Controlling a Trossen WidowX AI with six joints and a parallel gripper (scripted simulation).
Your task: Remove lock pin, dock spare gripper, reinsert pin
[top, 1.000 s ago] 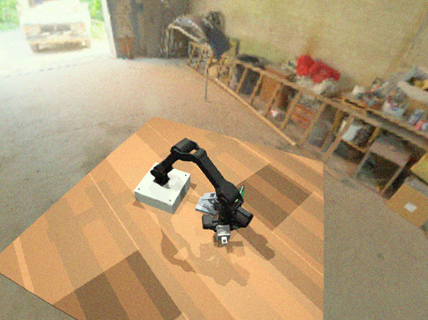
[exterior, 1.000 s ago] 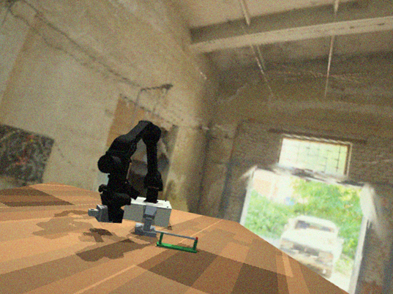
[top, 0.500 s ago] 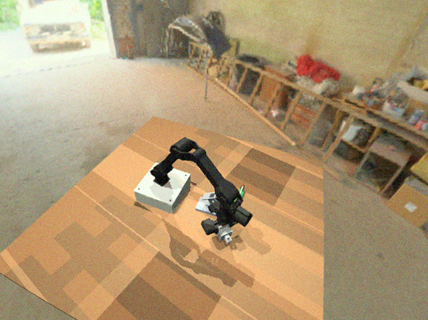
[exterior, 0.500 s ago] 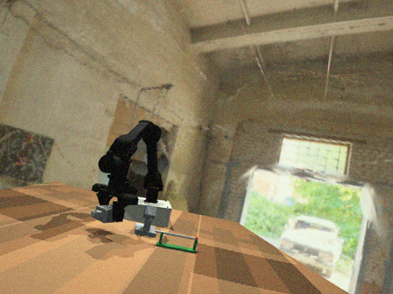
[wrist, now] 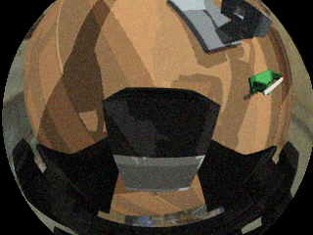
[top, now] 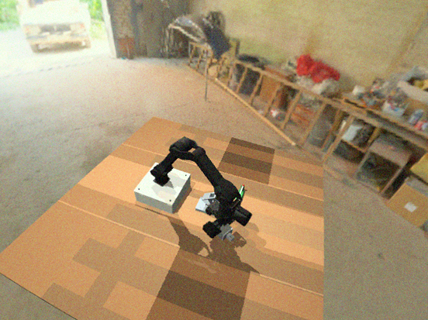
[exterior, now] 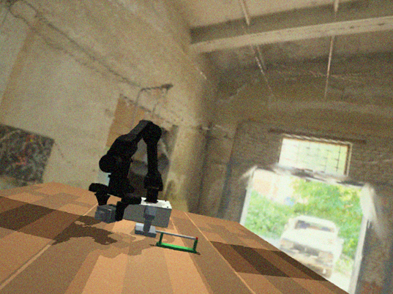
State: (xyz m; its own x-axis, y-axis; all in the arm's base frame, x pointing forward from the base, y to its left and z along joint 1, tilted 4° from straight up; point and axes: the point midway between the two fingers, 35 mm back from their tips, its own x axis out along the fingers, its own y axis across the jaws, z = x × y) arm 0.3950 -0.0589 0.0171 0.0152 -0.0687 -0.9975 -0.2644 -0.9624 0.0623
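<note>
Right now my gripper tip is 13 cm past the socket and 11 cm to the right of it. Round my gripper tip: green cradle (25 cm to the left, 3 cm below, 3 cm behind); spare gripper (2 cm above, 1 cm ahead).
</note>
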